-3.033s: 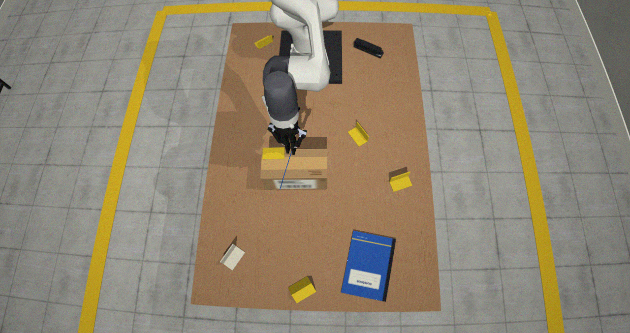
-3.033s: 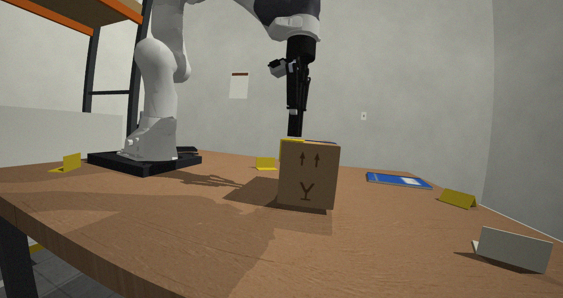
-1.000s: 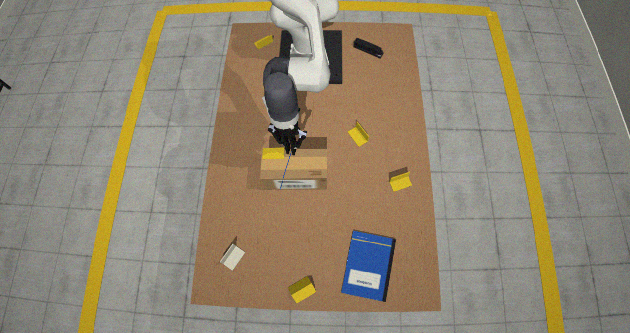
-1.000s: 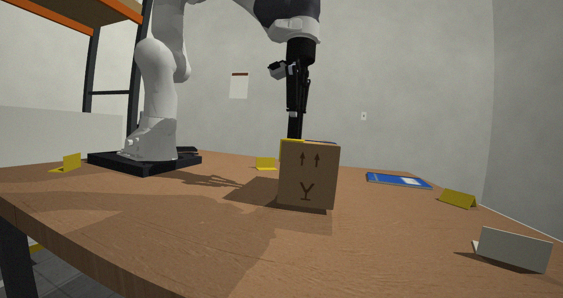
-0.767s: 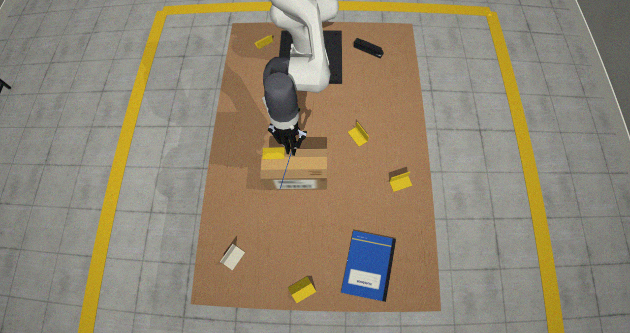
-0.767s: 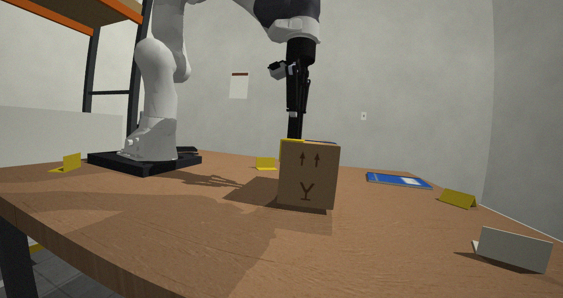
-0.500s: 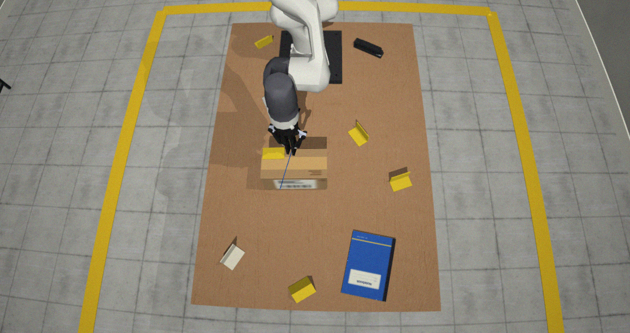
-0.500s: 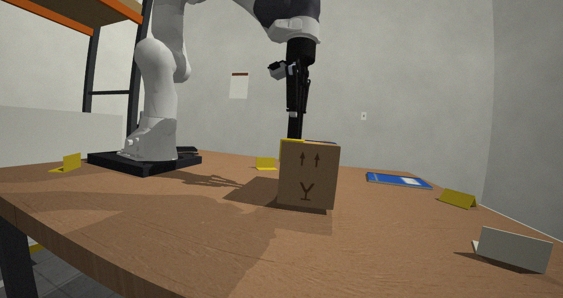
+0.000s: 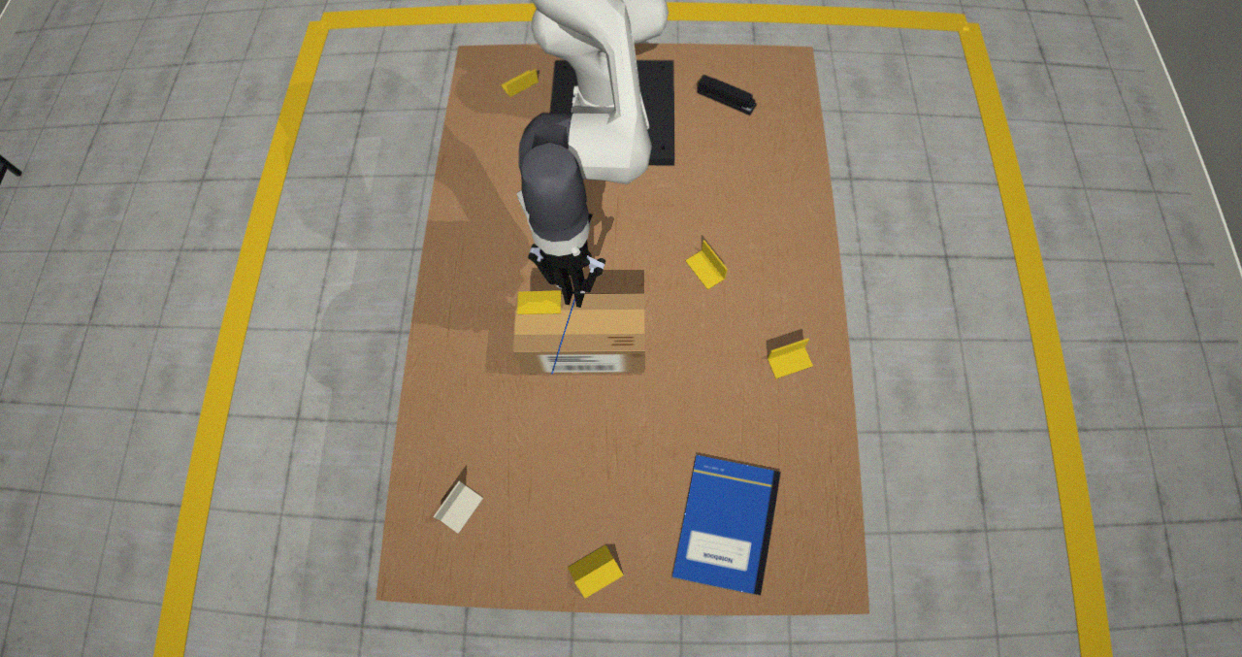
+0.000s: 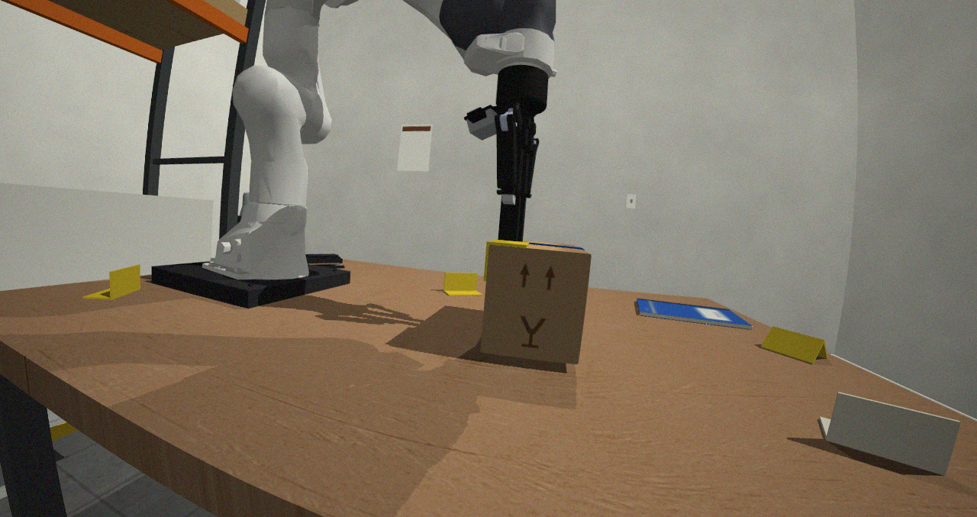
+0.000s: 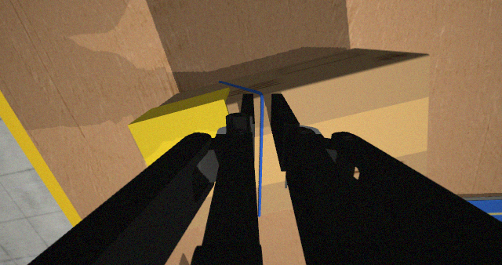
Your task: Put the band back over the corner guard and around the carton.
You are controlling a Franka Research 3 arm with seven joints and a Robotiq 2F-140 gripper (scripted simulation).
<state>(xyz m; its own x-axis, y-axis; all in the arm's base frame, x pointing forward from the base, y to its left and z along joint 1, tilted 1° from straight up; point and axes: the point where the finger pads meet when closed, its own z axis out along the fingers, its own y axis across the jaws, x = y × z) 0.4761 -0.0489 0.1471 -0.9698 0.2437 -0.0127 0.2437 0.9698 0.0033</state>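
Right now the yellow corner guard is 7 cm to the right of my hand and 4 cm below it. Also, from my hand: white guard 36 cm ahead, 22 cm to the right, 16 cm below.
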